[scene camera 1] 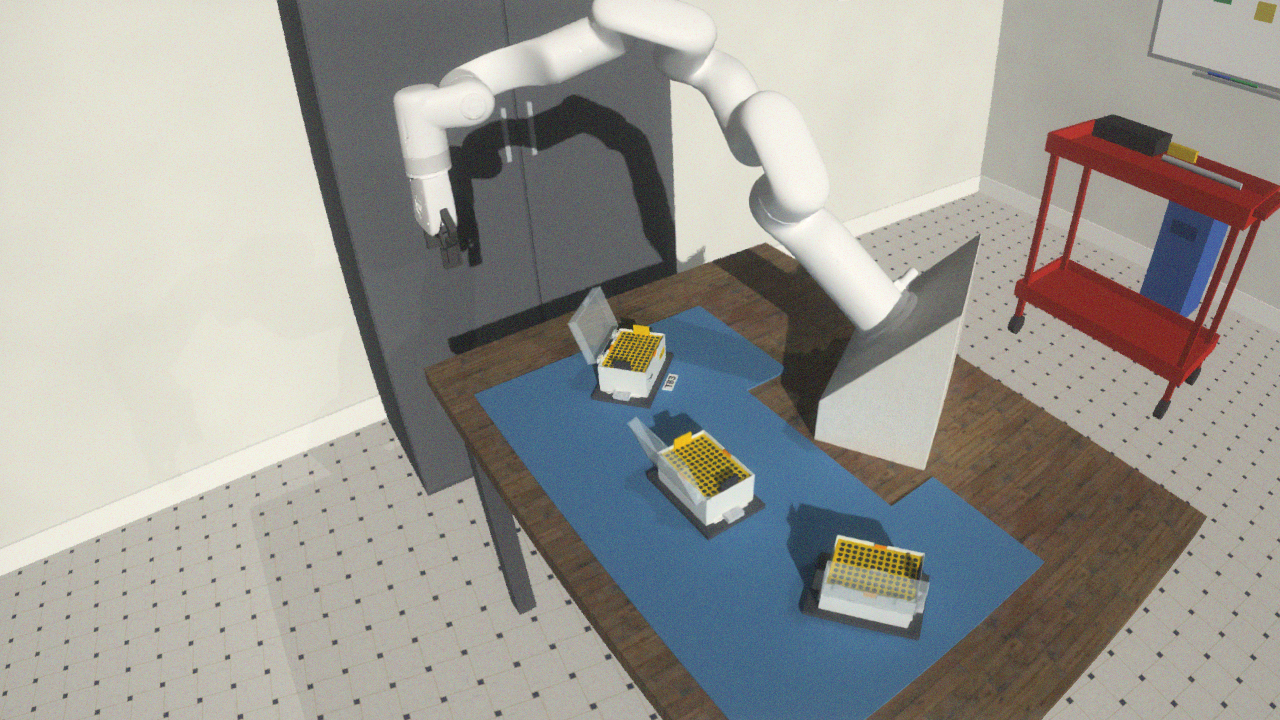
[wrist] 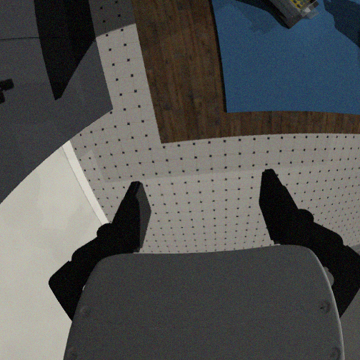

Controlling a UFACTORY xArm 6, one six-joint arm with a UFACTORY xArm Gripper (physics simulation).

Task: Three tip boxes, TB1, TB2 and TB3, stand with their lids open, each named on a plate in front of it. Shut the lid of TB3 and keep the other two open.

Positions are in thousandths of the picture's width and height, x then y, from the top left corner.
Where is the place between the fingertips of my gripper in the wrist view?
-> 562,532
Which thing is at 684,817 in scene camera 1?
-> A clear lid.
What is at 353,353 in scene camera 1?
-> My gripper.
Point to a clear lid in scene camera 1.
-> At 514,628
